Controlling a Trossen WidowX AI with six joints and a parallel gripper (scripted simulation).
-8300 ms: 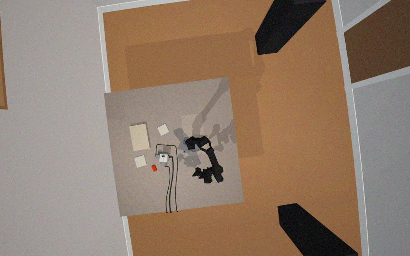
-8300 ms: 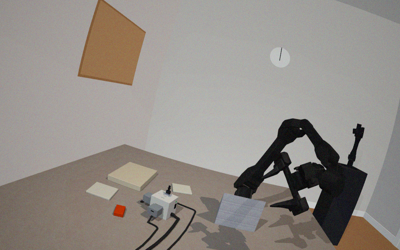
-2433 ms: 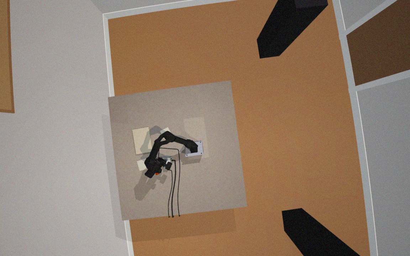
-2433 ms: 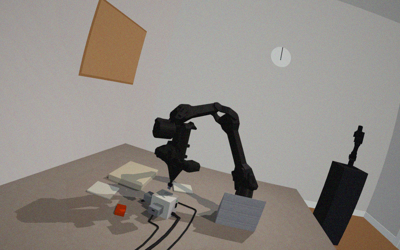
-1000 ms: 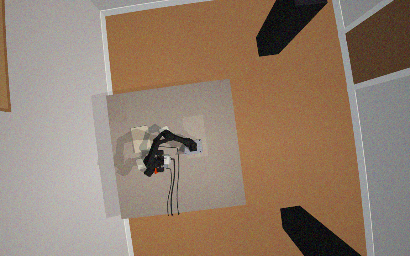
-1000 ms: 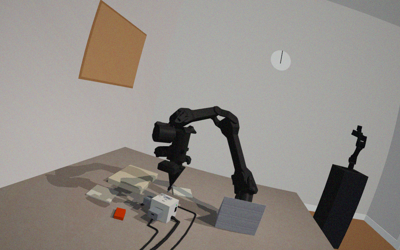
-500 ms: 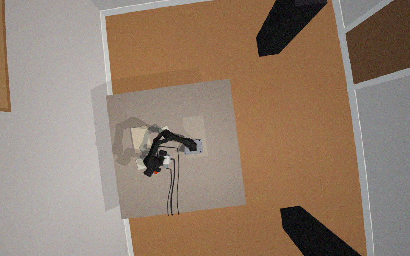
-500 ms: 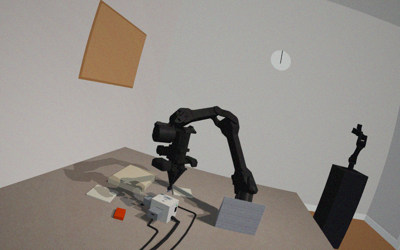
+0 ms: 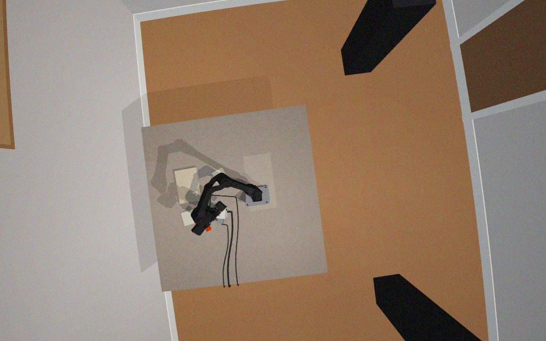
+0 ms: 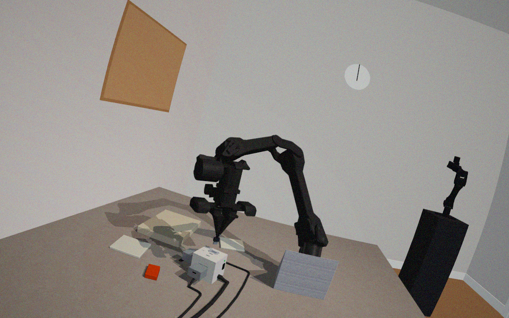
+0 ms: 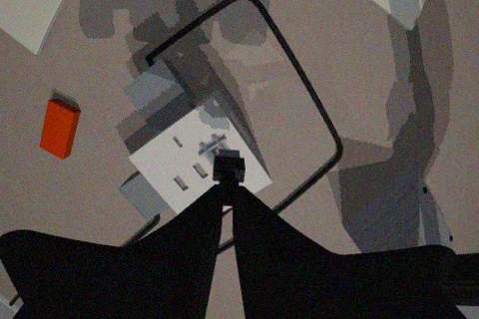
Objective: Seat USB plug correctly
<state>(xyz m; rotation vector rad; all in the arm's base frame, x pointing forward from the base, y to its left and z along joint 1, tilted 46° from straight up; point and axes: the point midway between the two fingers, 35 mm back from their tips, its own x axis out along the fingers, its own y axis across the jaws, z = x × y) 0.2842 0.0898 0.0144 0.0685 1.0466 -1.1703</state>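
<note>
My gripper tip is 20 mm above the black USB plug. The rest, counted from my gripper tip: orange block: 140 mm ahead, 130 mm to the left, 130 mm below; USB socket: 10 mm to the left, 70 mm below.
</note>
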